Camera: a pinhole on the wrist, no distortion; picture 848 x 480 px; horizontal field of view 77.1 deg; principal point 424.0 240.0 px. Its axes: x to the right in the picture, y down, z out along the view. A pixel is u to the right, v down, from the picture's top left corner.
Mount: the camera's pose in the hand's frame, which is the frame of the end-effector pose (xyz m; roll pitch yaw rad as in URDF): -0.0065 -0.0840 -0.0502 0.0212 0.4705 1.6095
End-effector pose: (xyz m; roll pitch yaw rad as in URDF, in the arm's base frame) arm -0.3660 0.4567 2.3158 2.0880 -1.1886 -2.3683
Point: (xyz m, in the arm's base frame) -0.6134 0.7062 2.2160
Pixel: 463 345
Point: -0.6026 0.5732 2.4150
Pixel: 447 32
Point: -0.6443 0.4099 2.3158
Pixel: 92 58
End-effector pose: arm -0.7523 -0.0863 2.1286 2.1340 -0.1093 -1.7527
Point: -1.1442 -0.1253 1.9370
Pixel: 293 142
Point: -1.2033 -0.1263 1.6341
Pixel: 35 187
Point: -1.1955 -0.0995 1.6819
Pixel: 78 206
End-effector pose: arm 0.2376 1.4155 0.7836 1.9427 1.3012 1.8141
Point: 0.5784 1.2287 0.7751
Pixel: 67 341
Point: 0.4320 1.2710 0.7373
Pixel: 44 252
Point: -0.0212 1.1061 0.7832
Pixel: behind the camera
